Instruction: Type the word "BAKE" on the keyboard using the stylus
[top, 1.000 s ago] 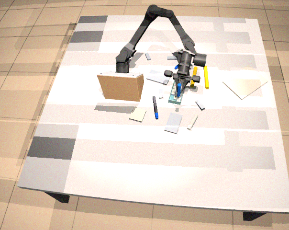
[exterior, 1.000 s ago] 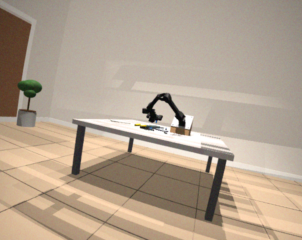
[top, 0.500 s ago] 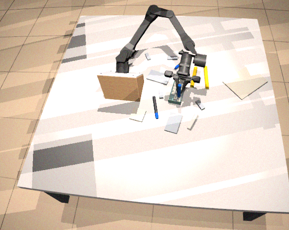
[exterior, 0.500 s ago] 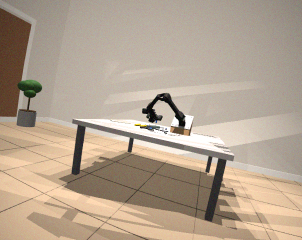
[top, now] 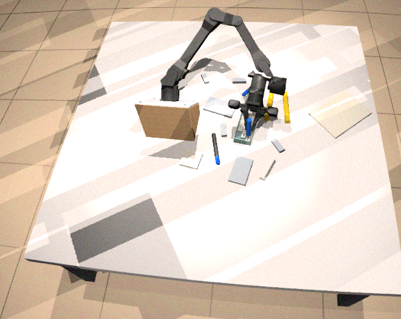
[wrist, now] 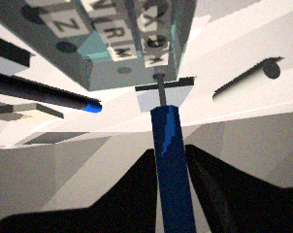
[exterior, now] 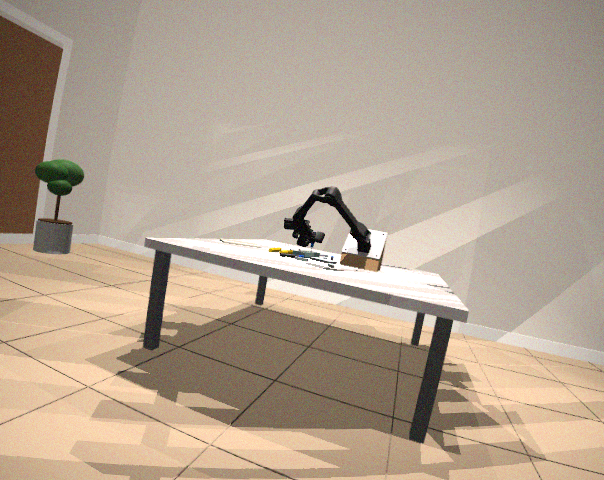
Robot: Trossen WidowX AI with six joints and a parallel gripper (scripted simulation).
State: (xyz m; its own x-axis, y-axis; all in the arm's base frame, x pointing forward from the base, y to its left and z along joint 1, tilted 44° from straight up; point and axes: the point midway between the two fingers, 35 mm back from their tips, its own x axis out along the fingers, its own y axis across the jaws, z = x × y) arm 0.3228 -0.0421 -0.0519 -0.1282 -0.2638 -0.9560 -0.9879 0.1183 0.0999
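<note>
The grey block is 10 cm behind my gripper tip, 5 cm to the left of it and 7 cm below it. Round my gripper tip: cream pad: 21 cm behind, 10 cm to the right, 7 cm below; then blue stylus: 1 cm below; then white cylinder: 8 cm ahead, 12 cm to the right, 7 cm below.
</note>
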